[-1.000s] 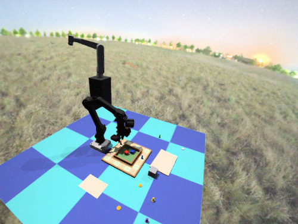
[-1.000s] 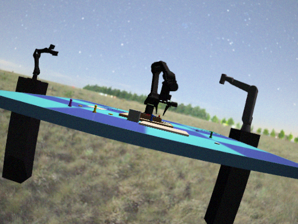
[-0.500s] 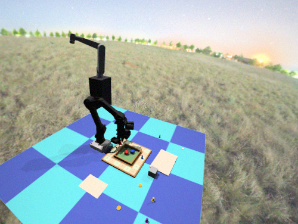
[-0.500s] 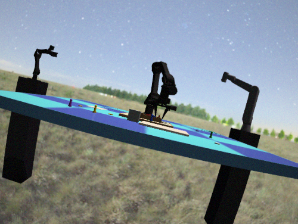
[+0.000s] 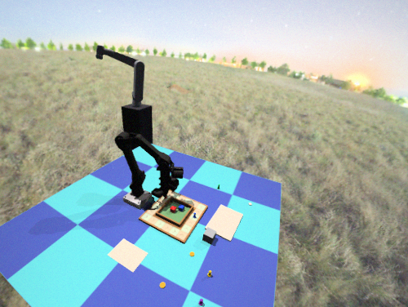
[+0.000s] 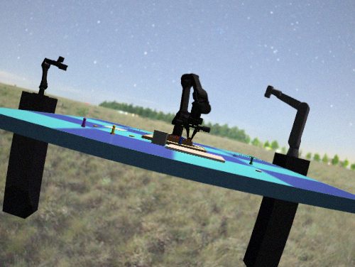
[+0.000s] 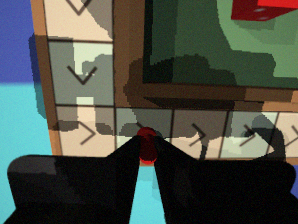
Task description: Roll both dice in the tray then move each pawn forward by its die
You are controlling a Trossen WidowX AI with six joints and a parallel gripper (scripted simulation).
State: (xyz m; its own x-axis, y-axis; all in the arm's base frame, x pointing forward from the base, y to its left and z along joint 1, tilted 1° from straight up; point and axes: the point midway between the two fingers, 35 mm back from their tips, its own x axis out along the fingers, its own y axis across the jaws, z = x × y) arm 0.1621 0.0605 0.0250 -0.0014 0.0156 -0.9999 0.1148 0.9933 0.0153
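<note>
Right now the blue pawn is 220 mm ahead of my gripper tip, 60 mm to the right of it and 10 mm above it. From my gripper tip the other things lie so: red pawn 10 mm above; then green tray 110 mm ahead, 80 mm to the right, 10 mm below; then grey block 340 mm ahead, 150 mm to the right.
</note>
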